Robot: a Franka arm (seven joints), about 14 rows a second.
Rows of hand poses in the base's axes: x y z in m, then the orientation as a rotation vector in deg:
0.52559, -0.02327, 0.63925, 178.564, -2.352, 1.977
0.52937, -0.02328, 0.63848, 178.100, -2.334, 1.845
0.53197, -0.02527, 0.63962, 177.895, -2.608, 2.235
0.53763, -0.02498, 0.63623, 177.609, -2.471, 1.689
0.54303, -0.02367, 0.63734, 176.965, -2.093, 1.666
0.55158, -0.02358, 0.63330, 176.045, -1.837, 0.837
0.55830, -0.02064, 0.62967, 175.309, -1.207, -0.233
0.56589, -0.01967, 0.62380, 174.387, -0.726, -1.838
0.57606, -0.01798, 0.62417, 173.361, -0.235, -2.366
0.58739, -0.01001, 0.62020, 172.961, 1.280, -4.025
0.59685, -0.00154, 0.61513, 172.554, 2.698, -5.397
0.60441, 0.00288, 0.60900, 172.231, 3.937, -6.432
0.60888, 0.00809, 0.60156, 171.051, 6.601, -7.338
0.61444, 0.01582, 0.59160, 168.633, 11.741, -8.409
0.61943, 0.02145, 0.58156, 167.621, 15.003, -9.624
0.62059, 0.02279, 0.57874, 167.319, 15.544, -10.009
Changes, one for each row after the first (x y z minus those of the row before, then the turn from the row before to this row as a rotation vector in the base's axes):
0.00378, -0.00001, -0.00077, -0.465, 0.088, 0.001
0.00260, -0.00199, 0.00114, -0.198, -0.253, -0.176
0.00566, 0.00029, -0.00339, -0.290, 0.356, 0.076
0.00540, 0.00131, 0.00111, -0.651, 0.025, 0.232
0.00855, 0.00009, -0.00404, -0.924, 0.549, 0.137
0.00672, 0.00294, -0.00363, -0.738, 0.718, 0.379
0.00759, 0.00097, -0.00587, -0.908, 1.072, 0.269
0.01017, 0.00169, 0.00037, -1.016, 0.375, 0.314
0.01133, 0.00797, -0.00397, -0.351, 1.157, 0.941
0.00946, 0.00847, -0.00507, -0.340, 0.968, 0.892
0.00756, 0.00442, -0.00613, -0.251, 0.740, 0.787
0.00447, 0.00521, -0.00744, -1.012, 0.726, 1.787
0.00556, 0.00773, -0.00996, -1.979, 0.974, 3.543
0.00499, 0.00563, -0.01004, -0.650, 1.011, 2.191
0.00116, 0.00134, -0.00282, -0.235, 0.287, 0.367

